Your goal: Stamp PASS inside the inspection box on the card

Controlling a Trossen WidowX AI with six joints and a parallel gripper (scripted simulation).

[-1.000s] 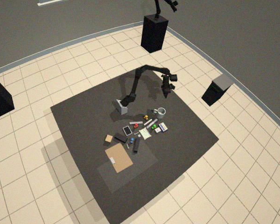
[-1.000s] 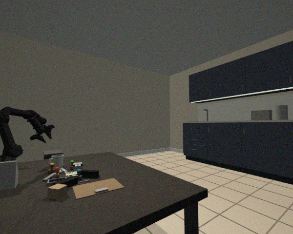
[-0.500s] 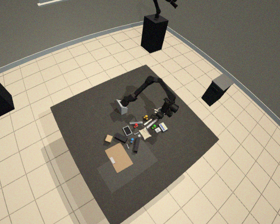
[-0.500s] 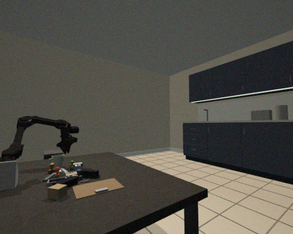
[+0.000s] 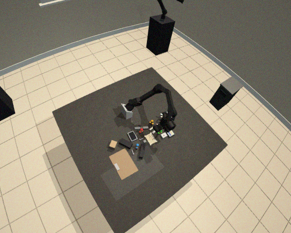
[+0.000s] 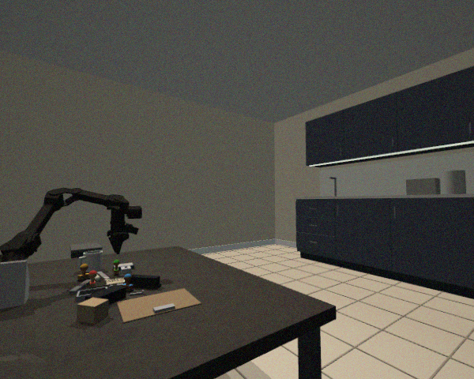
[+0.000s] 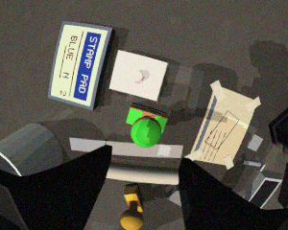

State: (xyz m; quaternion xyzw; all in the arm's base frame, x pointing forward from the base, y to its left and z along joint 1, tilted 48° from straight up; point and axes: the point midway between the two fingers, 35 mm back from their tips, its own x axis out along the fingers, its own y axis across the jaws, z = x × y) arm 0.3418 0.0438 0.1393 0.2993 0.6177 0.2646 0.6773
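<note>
My gripper tip is 80 mm above the green-knobbed stamp. Round my gripper tip: stamp pad tin: 50 mm ahead, 80 mm to the left, 80 mm below; then pen: 80 mm behind, 30 mm to the left, 90 mm below; then ruler: 50 mm behind, 20 mm to the left, 90 mm below.
</note>
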